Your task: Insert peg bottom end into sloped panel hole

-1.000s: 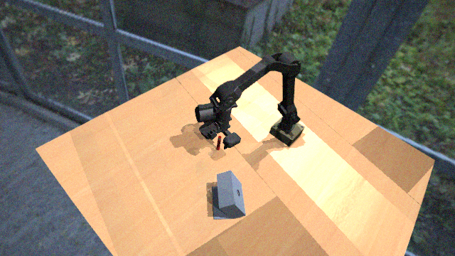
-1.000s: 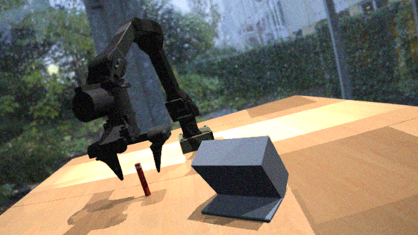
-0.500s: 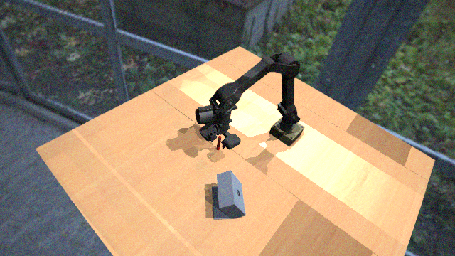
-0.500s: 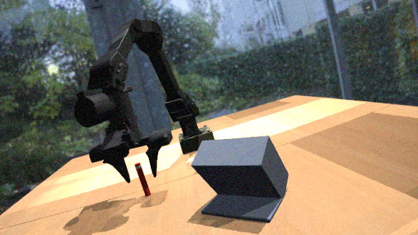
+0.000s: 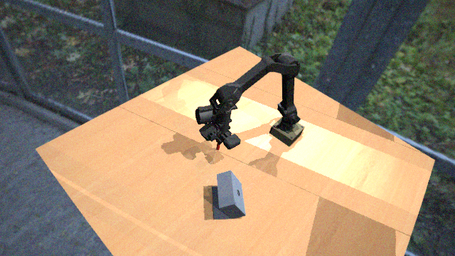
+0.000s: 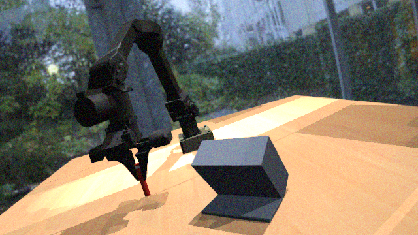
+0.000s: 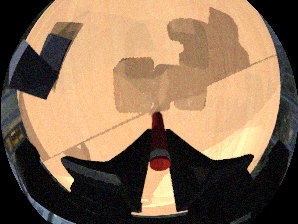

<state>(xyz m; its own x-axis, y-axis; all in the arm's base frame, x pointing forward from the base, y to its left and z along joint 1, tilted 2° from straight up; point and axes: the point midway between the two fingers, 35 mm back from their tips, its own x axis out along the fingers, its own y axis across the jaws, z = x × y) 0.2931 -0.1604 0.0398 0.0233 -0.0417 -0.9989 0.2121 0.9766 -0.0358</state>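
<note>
Now: the grey sloped panel block 190 mm to the left of my gripper tip, 160 mm ahead of it and 20 mm above it. Also, from my gripper tip: red peg 20 mm above.
</note>
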